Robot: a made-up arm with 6 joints. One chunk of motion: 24 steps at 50 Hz.
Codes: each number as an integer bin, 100 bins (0 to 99) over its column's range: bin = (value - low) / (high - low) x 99, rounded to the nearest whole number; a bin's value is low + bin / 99 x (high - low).
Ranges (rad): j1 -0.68..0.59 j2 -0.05..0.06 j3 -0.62..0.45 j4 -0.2..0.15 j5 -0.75..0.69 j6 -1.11..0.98
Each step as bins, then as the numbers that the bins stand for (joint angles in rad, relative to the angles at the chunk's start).
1 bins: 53 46 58 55 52 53
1 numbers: -0.0001 0.0011 0.0069 -0.0056 0.0064 0.0089
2 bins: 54 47 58 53 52 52
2 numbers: 0.0127 0.0022 0.0069 -0.0126 0.0064 -0.0122
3 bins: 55 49 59 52 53 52
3 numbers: 0.0256 0.0044 0.0177 -0.0162 0.0209 -0.0122
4 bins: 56 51 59 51 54 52
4 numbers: 0.0384 0.0067 0.0177 -0.0197 0.0355 -0.0122
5 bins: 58 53 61 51 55 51
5 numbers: 0.0640 0.0089 0.0393 -0.0197 0.0500 -0.0333
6 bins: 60 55 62 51 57 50
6 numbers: 0.0897 0.0111 0.0501 -0.0197 0.0791 -0.0544
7 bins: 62 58 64 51 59 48
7 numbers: 0.1154 0.0144 0.0717 -0.0197 0.1082 -0.0967
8 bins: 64 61 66 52 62 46
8 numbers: 0.1410 0.0178 0.0933 -0.0162 0.1518 -0.1389
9 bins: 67 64 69 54 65 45
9 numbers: 0.1795 0.0211 0.1258 -0.0091 0.1955 -0.1600
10 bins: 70 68 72 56 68 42
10 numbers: 0.2180 0.0256 0.1582 -0.0020 0.2391 -0.2233
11 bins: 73 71 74 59 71 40
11 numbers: 0.2565 0.0289 0.1798 0.0086 0.2827 -0.2656
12 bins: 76 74 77 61 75 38
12 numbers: 0.2949 0.0322 0.2122 0.0157 0.3409 -0.3078
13 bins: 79 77 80 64 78 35
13 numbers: 0.3334 0.0356 0.2446 0.0263 0.3845 -0.3711
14 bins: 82 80 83 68 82 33
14 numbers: 0.3719 0.0389 0.2771 0.0404 0.4427 -0.4133
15 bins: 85 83 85 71 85 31
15 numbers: 0.4104 0.0422 0.2987 0.0510 0.4864 -0.4556
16 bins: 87 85 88 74 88 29
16 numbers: 0.4361 0.0444 0.3311 0.0616 0.5300 -0.4978
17 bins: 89 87 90 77 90 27
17 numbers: 0.4617 0.0467 0.3527 0.0722 0.5591 -0.5400
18 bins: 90 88 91 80 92 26
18 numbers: 0.4745 0.0478 0.3635 0.0828 0.5882 -0.5611
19 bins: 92 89 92 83 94 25
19 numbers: 0.5002 0.0489 0.3743 0.0934 0.6173 -0.5822
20 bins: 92 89 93 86 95 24
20 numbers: 0.5002 0.0489 0.3852 0.1040 0.6318 -0.6033
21 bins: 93 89 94 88 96 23
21 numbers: 0.5130 0.0489 0.3960 0.1111 0.6464 -0.6244
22 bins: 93 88 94 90 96 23
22 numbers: 0.5130 0.0478 0.3960 0.1182 0.6464 -0.6244
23 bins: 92 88 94 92 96 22
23 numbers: 0.5002 0.0478 0.3960 0.1253 0.6464 -0.6456
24 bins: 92 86 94 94 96 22
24 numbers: 0.5002 0.0456 0.3960 0.1323 0.6464 -0.6456
